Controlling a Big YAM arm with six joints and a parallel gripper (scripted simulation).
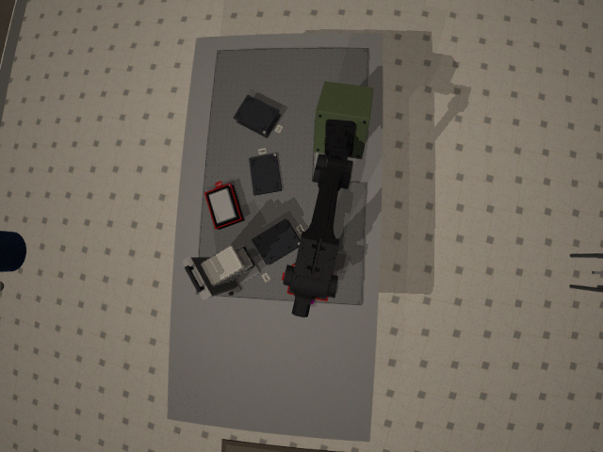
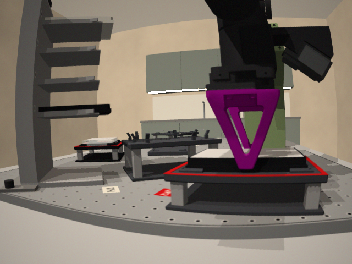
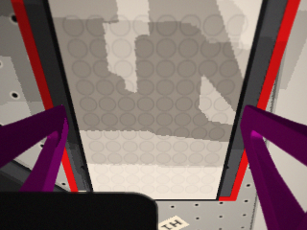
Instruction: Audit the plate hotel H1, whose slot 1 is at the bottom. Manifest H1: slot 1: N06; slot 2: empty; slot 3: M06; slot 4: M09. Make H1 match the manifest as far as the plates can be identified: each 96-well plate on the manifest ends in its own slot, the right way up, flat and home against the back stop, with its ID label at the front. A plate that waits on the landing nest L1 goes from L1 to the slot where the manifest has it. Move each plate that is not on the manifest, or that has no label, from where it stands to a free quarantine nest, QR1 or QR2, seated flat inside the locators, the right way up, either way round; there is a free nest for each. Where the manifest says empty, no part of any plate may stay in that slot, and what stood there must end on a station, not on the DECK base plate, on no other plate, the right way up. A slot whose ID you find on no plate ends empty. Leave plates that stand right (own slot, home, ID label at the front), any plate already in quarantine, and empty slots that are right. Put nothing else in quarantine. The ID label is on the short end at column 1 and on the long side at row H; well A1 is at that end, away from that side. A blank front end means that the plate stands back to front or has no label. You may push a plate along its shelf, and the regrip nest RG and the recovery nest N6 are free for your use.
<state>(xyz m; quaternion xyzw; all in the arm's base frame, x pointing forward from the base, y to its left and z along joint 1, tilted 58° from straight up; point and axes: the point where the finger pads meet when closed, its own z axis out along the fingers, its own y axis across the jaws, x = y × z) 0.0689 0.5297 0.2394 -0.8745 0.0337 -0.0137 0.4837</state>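
Now: hand 2 cm above the quarantine nest QR2. Round my hand: QR2 tag (10 cm ahead, 5 cm below); A1 mark (15 cm to the right, 6 cm ahead, 1 cm above); H1 tag (18 cm ahead, 5 cm below, 1 cm to the left).
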